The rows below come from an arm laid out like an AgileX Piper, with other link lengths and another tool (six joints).
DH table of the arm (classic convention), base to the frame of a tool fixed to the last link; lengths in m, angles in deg. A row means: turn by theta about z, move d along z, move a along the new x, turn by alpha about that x. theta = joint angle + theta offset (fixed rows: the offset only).
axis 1: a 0, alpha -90, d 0.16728, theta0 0
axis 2: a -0.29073, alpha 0, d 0, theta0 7.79
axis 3: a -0.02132, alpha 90, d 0, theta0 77.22
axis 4: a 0, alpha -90, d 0.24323, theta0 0
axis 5: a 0, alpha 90, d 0, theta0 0
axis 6: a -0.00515, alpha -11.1, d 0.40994, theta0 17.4
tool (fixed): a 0, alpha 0, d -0.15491, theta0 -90
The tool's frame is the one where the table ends.
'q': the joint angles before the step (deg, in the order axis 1, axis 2, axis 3, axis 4, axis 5, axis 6). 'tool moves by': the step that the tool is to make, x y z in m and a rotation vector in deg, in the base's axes. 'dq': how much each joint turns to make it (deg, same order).
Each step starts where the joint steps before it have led.
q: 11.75 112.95 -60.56 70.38 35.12 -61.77
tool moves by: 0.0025 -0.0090 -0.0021 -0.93 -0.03 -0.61
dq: -0.84 0.00 -0.01 -1.26 -0.43 0.57
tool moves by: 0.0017 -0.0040 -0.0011 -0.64 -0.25 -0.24
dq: -0.23 0.00 0.00 -0.54 -0.52 0.10
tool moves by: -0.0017 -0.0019 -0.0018 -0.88 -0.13 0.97
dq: -0.02 0.00 0.02 -1.35 0.02 0.02
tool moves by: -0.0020 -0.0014 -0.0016 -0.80 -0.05 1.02
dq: 0.01 0.00 -0.02 -1.39 0.14 0.13
